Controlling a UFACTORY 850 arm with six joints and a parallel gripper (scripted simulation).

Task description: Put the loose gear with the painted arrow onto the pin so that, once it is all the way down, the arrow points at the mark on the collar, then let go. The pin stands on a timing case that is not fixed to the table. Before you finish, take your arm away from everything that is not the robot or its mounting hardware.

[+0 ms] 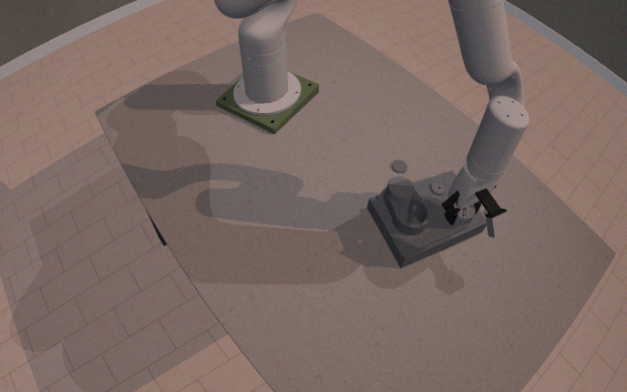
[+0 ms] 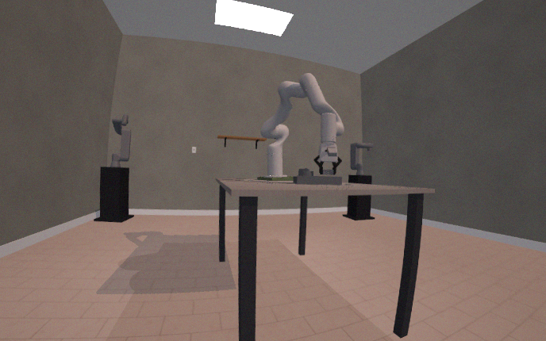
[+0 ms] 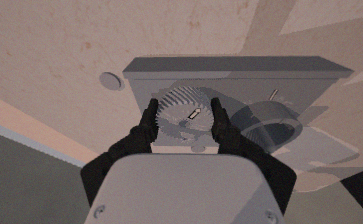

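The plain disc is 5 cm behind my hand, 5 cm to the left of it and 3 cm below it. From my hand the other things lie so: grey gear: right at my hand; small grey disc: 21 cm behind, 7 cm below.
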